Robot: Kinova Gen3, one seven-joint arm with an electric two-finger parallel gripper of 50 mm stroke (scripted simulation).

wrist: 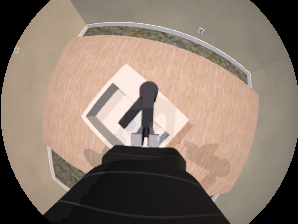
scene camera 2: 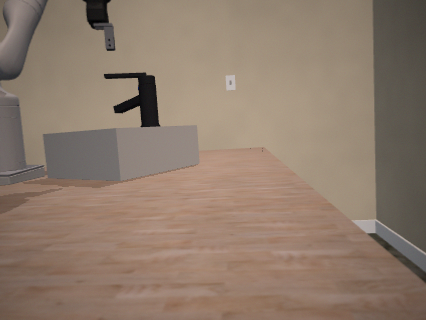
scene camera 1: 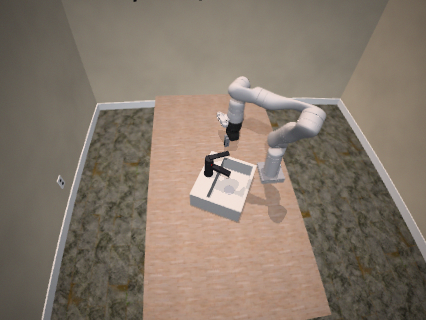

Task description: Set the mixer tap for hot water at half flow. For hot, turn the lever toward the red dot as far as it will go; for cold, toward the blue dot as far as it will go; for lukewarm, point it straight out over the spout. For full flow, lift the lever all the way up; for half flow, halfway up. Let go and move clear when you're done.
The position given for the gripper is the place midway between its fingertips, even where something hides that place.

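Note:
The gripper (wrist: 146,133) appears together with a white sink block (scene camera 2: 117,154) and a black mixer tap (scene camera 2: 147,99). The wrist view also shows the white sink block (wrist: 102,115) and the black mixer tap (wrist: 133,111), while scene camera 1 gives another look at the white sink block (scene camera 1: 225,196).

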